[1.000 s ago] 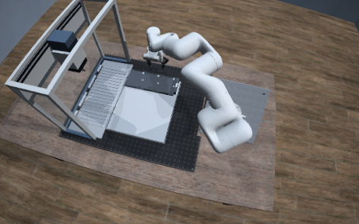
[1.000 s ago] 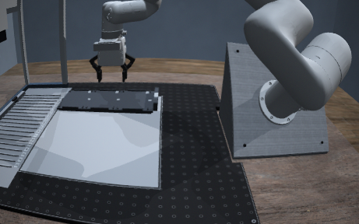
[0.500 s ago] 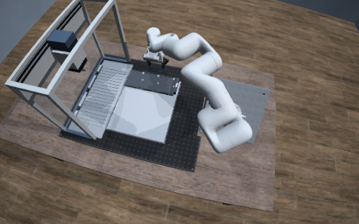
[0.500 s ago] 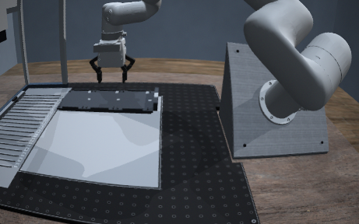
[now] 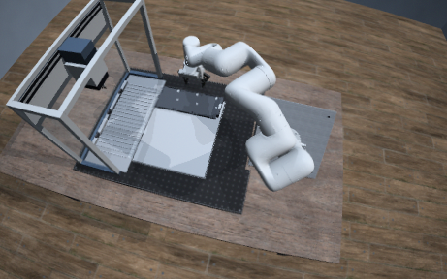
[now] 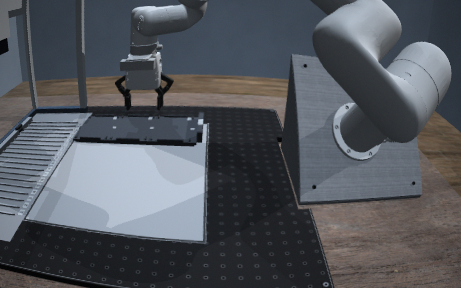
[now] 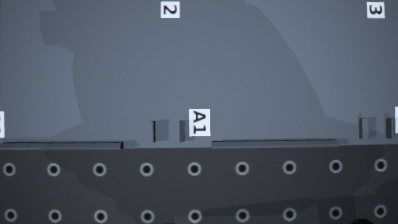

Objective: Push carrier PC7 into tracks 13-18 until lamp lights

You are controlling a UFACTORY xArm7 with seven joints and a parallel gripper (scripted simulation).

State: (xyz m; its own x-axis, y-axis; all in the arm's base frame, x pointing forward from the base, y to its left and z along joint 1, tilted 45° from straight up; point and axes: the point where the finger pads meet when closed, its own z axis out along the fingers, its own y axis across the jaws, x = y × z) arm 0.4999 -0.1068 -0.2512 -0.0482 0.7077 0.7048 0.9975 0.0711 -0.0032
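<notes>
The carrier PC7 is 10 mm behind my hand, 120 mm to the left of it and 10 mm below it. Round my hand: pale grey sheet: 20 mm behind, 280 mm to the left, 20 mm below.
</notes>
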